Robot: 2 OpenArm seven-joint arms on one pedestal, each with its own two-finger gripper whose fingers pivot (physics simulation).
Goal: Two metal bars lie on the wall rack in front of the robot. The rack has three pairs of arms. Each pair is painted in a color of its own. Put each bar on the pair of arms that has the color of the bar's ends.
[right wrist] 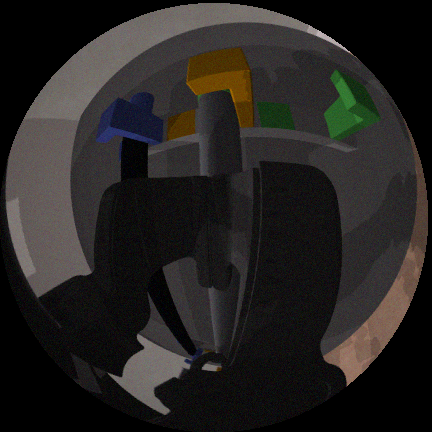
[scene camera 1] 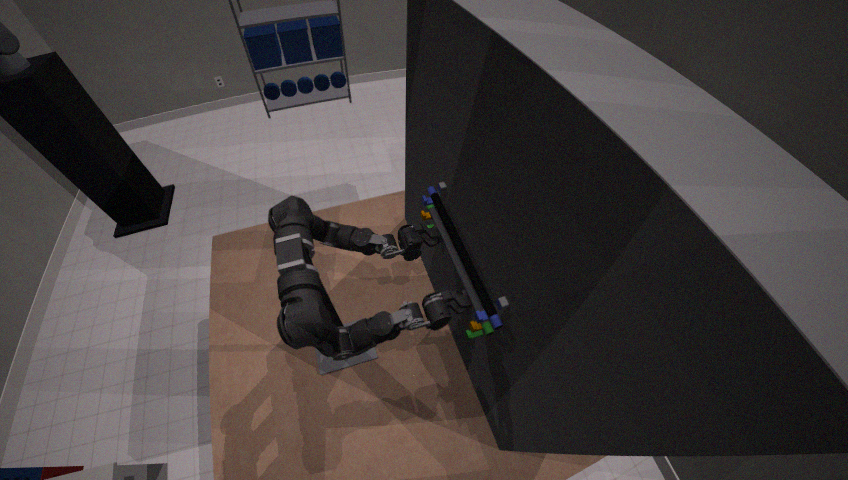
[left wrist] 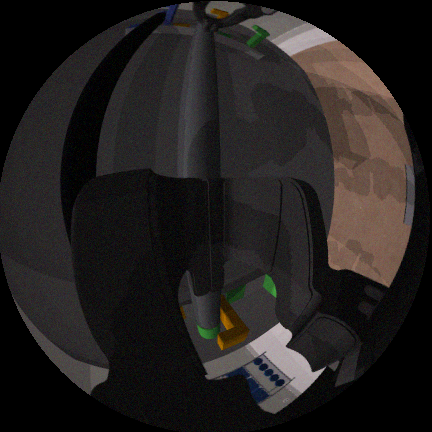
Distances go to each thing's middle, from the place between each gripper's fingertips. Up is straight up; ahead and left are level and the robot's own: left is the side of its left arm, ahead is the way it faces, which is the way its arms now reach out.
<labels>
I see the grey bar (left wrist: pixel 198 145) 110 mm to the right of my left hand, 20 mm ahead of it and 10 mm below it. Also, from my left hand: pedestal base (scene camera 1: pixel 326 364) 540 mm below, 420 mm behind, 80 mm to the right; black bar (scene camera 1: pixel 494 318) 120 mm to the right, 70 mm above, 20 mm ahead.
The grey bar lies 130 mm to the left of my right hand and 20 mm ahead of it. From my right hand the other things lie so: pedestal base (540 mm below, 420 mm behind, 150 mm to the left); black bar (120 mm to the left, 80 mm above, 20 mm ahead).
</labels>
